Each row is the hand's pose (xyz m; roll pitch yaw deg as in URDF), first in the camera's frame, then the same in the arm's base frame.
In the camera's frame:
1: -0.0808 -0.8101 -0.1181 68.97 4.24 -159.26
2: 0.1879 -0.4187 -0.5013 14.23 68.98 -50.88
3: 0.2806 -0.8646 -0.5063 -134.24 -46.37 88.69
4: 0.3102 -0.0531 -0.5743 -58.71 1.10 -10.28
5: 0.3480 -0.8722 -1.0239 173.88 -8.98 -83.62
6: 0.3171 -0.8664 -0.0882 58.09 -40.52 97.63
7: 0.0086 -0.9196 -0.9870 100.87 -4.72 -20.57
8: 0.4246 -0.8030 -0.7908 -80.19 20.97 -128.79
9: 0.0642 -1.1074 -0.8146 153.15 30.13 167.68
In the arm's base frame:
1: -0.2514 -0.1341 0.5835 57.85 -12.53 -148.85
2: -0.1939 0.3039 0.1626 -53.91 76.72 -107.15
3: -0.0413 -0.1196 0.0937 -104.91 -46.54 76.81
4: -0.1618 0.6862 0.0803 -57.89 21.17 -0.52
5: -0.1552 -0.1067 -0.4156 154.90 -2.11 -72.17
6: 0.1363 -0.1225 0.4740 84.93 -44.43 88.91
7: -0.4498 -0.2116 -0.2707 98.01 15.17 -11.24
8: -0.0149 -0.0295 -0.2172 -98.49 11.19 -124.32
9: -0.3103 -0.3902 -0.1414 153.08 10.04 177.25

